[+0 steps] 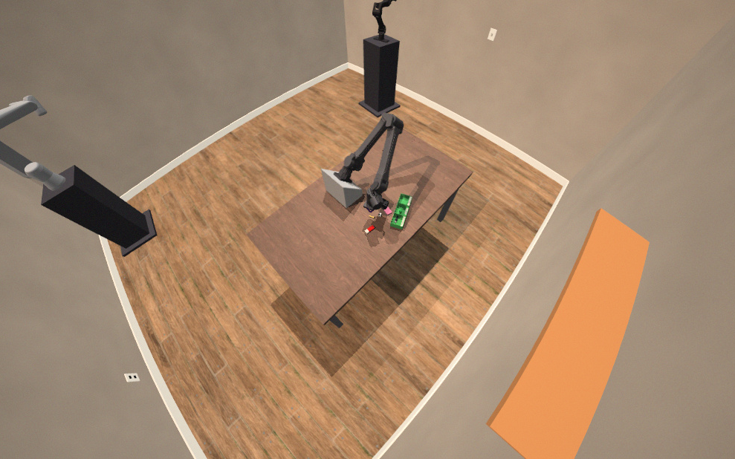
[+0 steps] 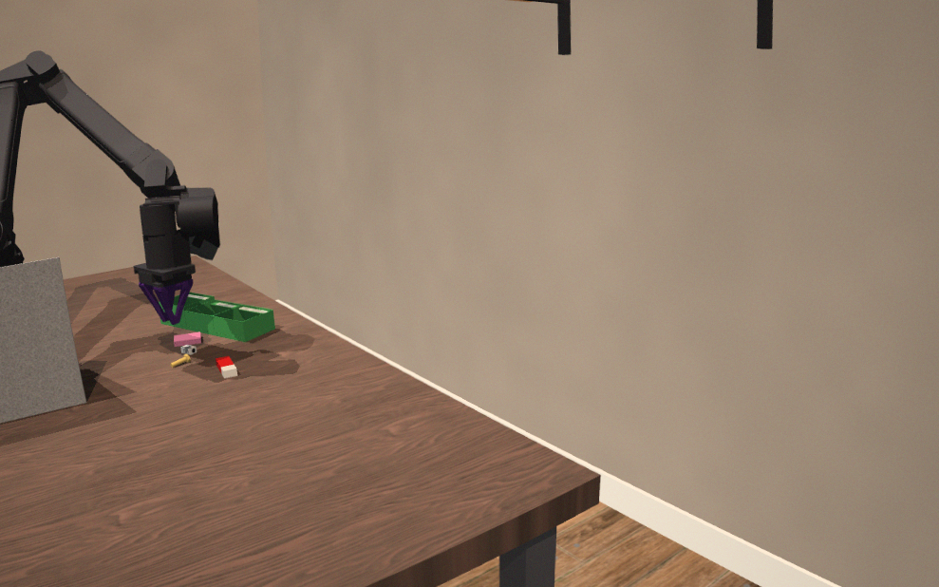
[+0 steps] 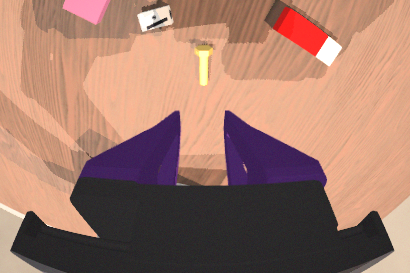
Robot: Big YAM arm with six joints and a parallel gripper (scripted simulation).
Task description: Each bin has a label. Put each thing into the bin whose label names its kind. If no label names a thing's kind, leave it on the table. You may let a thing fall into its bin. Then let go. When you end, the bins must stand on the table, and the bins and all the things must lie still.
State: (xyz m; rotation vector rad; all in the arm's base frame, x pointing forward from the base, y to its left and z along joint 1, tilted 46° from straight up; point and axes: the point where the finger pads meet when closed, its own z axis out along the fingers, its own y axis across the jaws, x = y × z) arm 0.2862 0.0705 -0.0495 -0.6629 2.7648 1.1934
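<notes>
Right now my hand is 10 mm short of the brass-coloured bolt and 80 mm above it. The rest, counted from my hand: pink pad 40 mm ahead, 120 mm to the left, 80 mm below; then red-and-white block 70 mm ahead, 80 mm to the right, 80 mm below; then white piece 30 mm ahead, 50 mm to the left, 80 mm below.
</notes>
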